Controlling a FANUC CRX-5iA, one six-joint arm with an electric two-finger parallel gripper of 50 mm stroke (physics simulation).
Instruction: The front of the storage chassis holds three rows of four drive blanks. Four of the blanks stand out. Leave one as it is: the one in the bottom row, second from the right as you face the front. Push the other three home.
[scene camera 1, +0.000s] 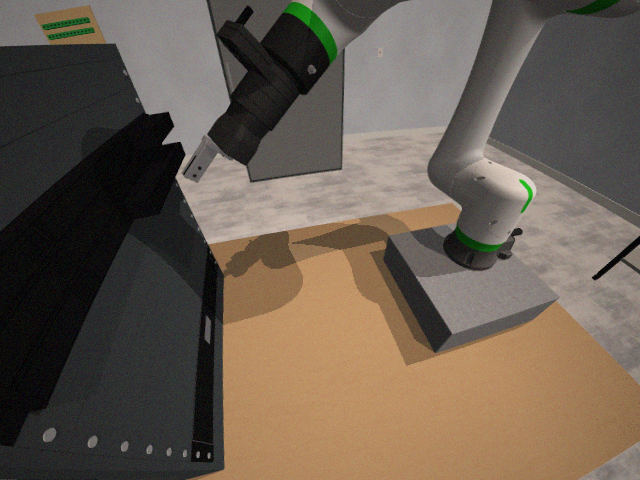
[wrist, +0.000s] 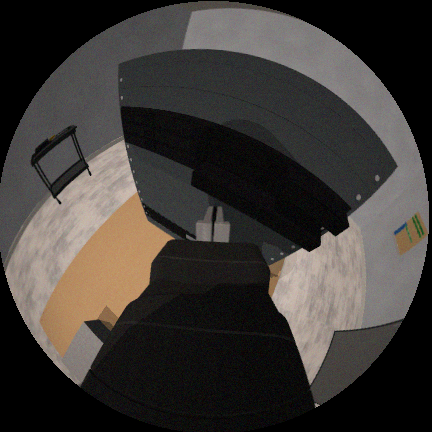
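Where they show: gripper, fingertip midpoint: (scene camera 1: 189, 177) (wrist: 214, 215); arm's base, origin of the base link: (scene camera 1: 468, 251).
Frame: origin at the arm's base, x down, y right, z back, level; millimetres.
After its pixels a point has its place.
Note:
The storage chassis (scene camera 1: 149, 335) @(z -717, x -196, y -195 mm) (wrist: 200, 75) @(z -723, x -465, y -126 mm) is dark grey and fills the left of the scene view and the upper middle of the wrist view. A black band of drive blanks (scene camera 1: 67, 232) @(z -703, x -370, y -181 mm) (wrist: 150, 122) @(z -702, x -376, y -204 mm) crosses its front. A long black part (wrist: 250, 205) @(z -684, x -333, y 9 mm) stands out at the band's lower side in the wrist view, with stepped ends at the right. Single blanks and their rows are too dark to tell apart. My gripper (scene camera 1: 191, 176) @(z -642, x -330, y -21 mm) (wrist: 214, 215) @(z -642, x -330, y -21 mm) is shut and empty. Its tips are beside the far end of the black part in the scene view; contact cannot be told.
A wooden table (scene camera 1: 330, 392) @(z -474, x 114, y -239 mm) (wrist: 115, 265) @(z -447, x 114, y -302 mm) carries the grey block (scene camera 1: 480, 294) @(z -67, x 0, y -139 mm) under the robot's base. A grey panel (scene camera 1: 305, 129) stands behind the arm. A black cart (wrist: 70, 176) stands at the left in the wrist view. A board with green strips (scene camera 1: 69, 29) (wrist: 406, 242) is on the wall.

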